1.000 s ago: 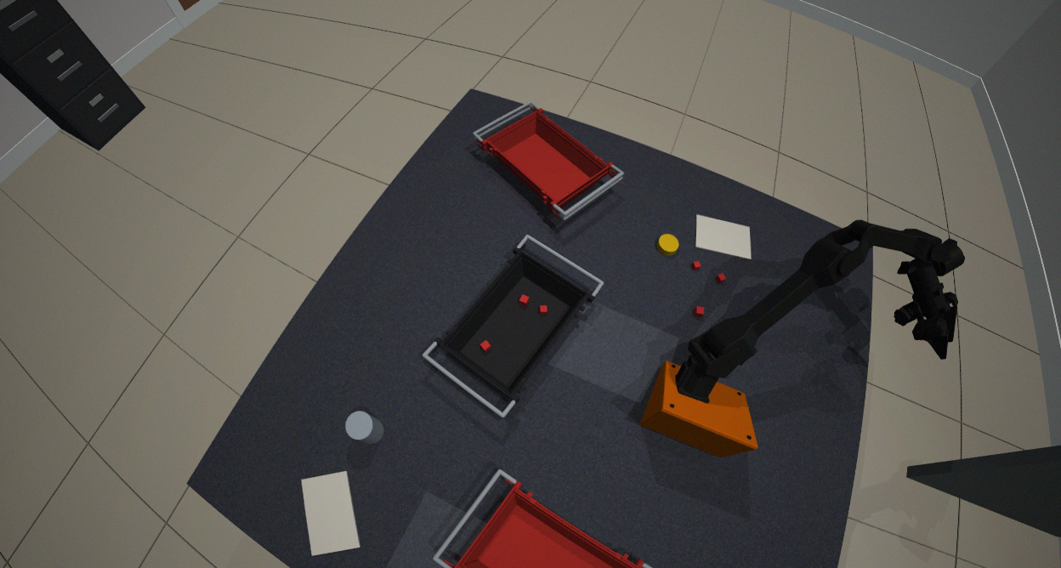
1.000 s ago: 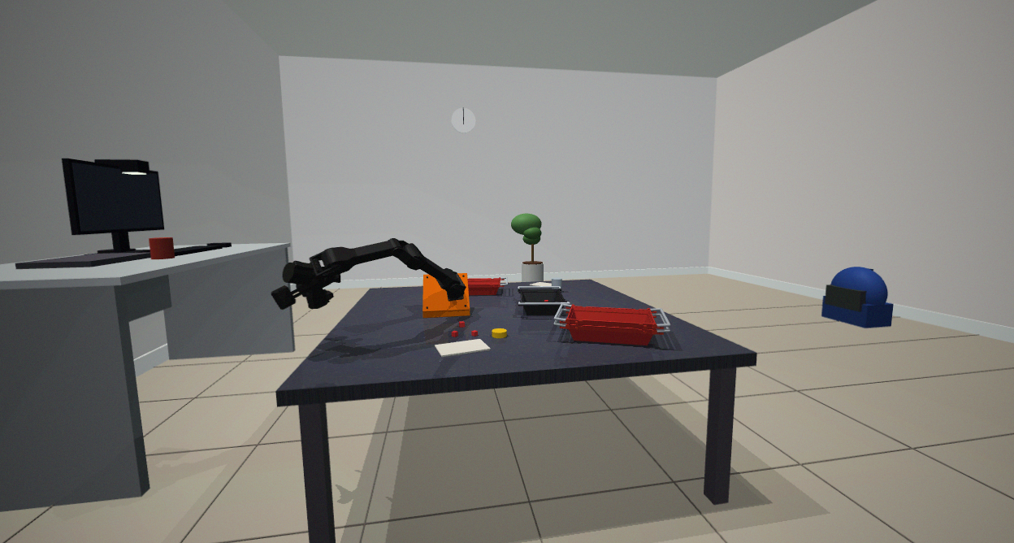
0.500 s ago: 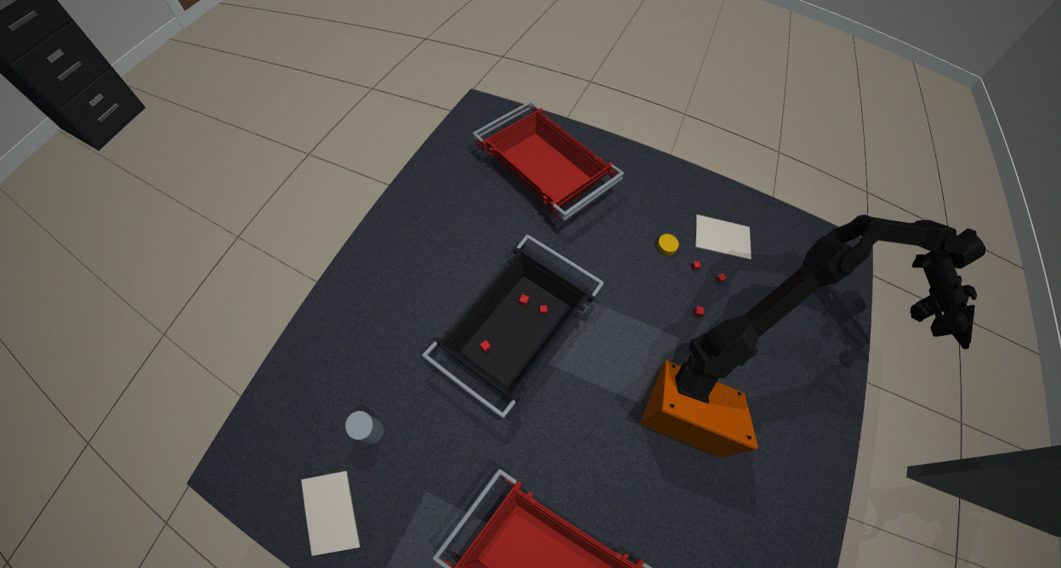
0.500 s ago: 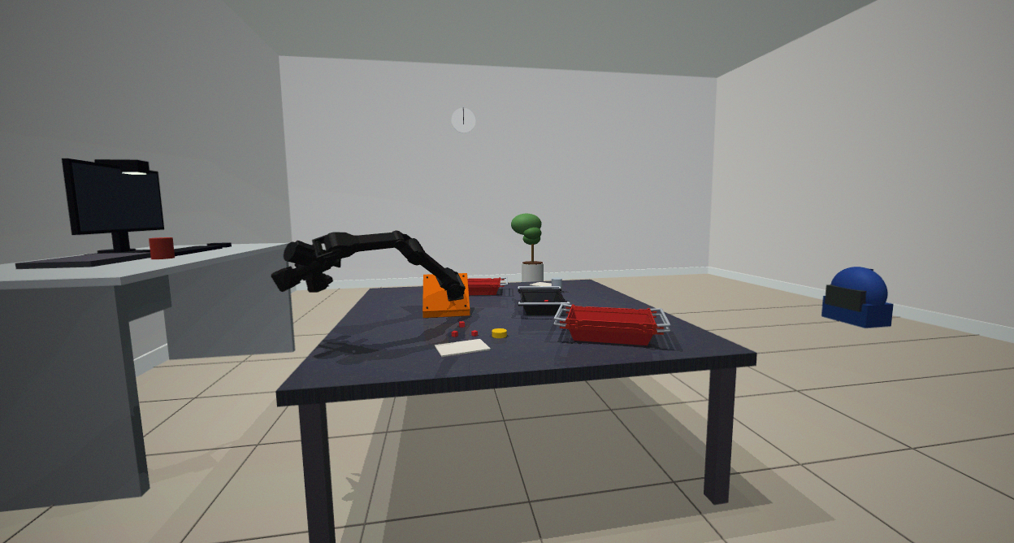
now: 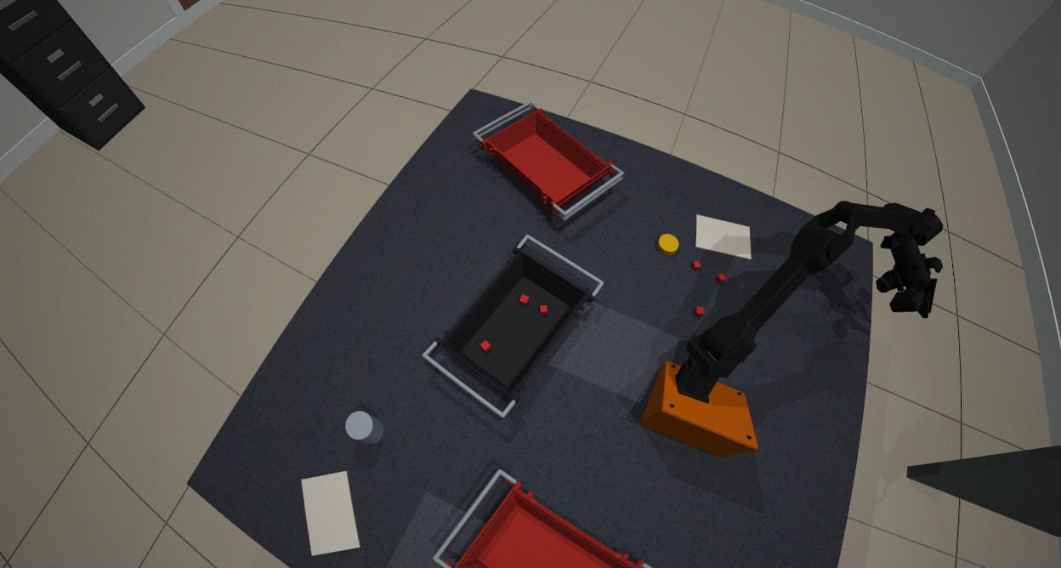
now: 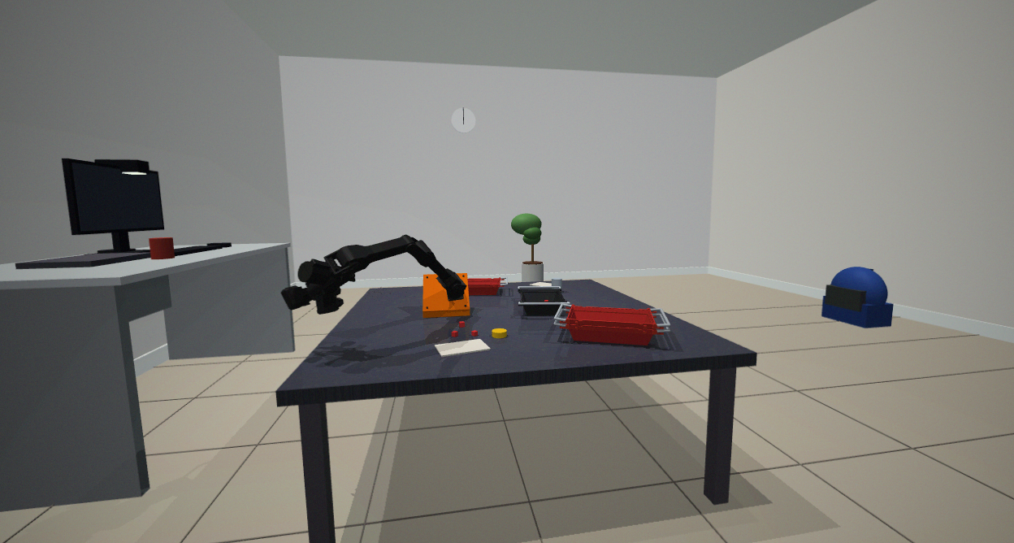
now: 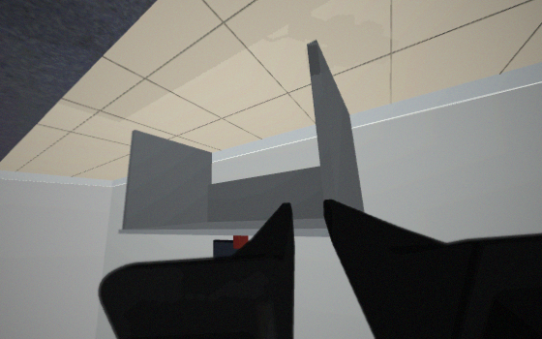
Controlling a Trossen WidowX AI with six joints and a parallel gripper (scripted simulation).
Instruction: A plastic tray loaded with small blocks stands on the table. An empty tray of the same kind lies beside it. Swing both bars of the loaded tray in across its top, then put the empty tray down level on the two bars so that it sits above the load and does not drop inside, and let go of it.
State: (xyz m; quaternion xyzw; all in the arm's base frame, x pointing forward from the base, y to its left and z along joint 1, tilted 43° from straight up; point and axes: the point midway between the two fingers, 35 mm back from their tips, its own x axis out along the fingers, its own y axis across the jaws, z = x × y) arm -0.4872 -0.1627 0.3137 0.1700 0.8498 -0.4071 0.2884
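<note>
My gripper tip is 63 cm short of the yellow disc, 14 cm above it and 3 cm to the left of it. The rest, counted from my gripper tip: red tray 71 cm to the left, 66 cm ahead, 10 cm below; grey cylinder 108 cm ahead, 61 cm to the left, 11 cm below.
</note>
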